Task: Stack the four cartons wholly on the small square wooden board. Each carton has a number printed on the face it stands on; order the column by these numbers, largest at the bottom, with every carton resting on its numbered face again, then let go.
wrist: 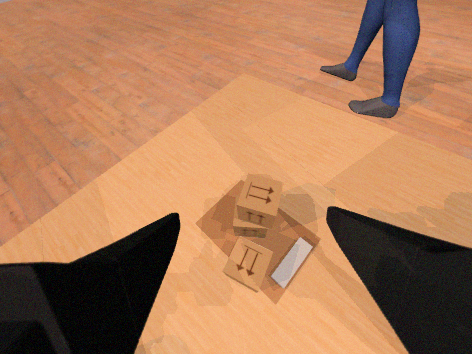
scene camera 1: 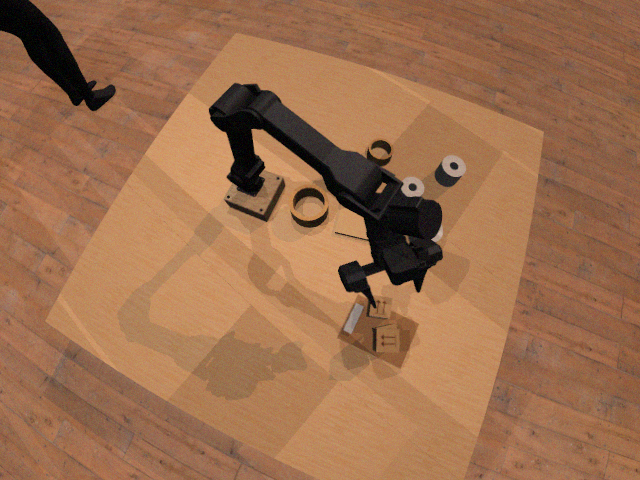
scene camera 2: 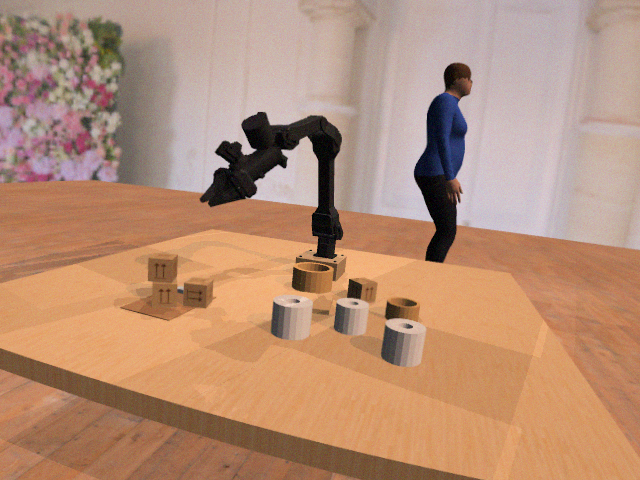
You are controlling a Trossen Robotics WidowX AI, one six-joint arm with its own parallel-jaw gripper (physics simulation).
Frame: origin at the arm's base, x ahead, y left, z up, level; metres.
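Seen in the pictures: gripper, fingertip midpoint: (wrist: 253, 216) (scene camera 1: 396, 299) (scene camera 2: 204, 203); arm's base at its link origin: (scene camera 1: 250, 184) (scene camera 2: 325, 255).
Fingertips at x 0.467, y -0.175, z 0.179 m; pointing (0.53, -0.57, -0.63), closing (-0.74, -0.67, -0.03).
Pixels of each thing's middle, then the offset from my fingertips to it. "pt": a spot on its surface instead.
- brown sheet at the middle of its body: (wrist: 255, 230) (scene camera 2: 171, 300) (scene camera 1: 379, 330) dy -0.058, dx +0.032, dz -0.230 m
- third carton at the middle of its body: (wrist: 248, 264) (scene camera 2: 198, 292) (scene camera 1: 379, 307) dy -0.002, dx +0.005, dz -0.207 m
- fourth carton at the middle of its body: (scene camera 2: 362, 290) dy +0.338, dx -0.249, dz -0.209 m
- pale wooden square at a spot on its surface: (scene camera 1: 351, 223) pt dy +0.194, dx -0.153, dz -0.224 m
- grey bar at a spot on its surface: (wrist: 292, 262) (scene camera 1: 353, 317) pt dy -0.052, dx -0.046, dz -0.224 m
- larger wooden ring at the middle of its body: (scene camera 2: 312, 277) (scene camera 1: 309, 206) dy +0.189, dx -0.286, dz -0.206 m
- smaller ring at the middle of its body: (scene camera 2: 402, 310) (scene camera 1: 380, 152) dy +0.454, dx -0.158, dz -0.215 m
My gripper (scene camera 1: 396, 298) (scene camera 2: 206, 202) (wrist: 253, 216) is open and empty, high above the cartons. One carton (scene camera 1: 387, 338) (scene camera 2: 162, 267) (wrist: 260, 192) sits on another (scene camera 2: 164, 294) (wrist: 250, 232), whose side arrows point up; this pair stands on a brown sheet (scene camera 1: 408, 335) (scene camera 2: 155, 310) (wrist: 215, 220). A third carton (scene camera 1: 383, 308) (scene camera 2: 198, 292) (wrist: 248, 264) stands singly at the sheet's edge; its side arrows point sideways in scene camera 2. The fourth carton (scene camera 2: 361, 289) stands apart, near the rolls. A pale wooden square (scene camera 1: 351, 223) lies beside the larger ring, partly covered by the arm. The numbered undersides are hidden.
A grey bar (scene camera 1: 353, 318) (wrist: 292, 262) lies on the brown sheet. White rolls (scene camera 1: 450, 170) (scene camera 2: 291, 317) (scene camera 2: 351, 316) (scene camera 2: 403, 342) stand near the fourth carton. A larger wooden ring (scene camera 2: 312, 279) stands by the robot base (scene camera 2: 338, 266); a smaller ring (scene camera 2: 402, 311) stands behind the rolls.
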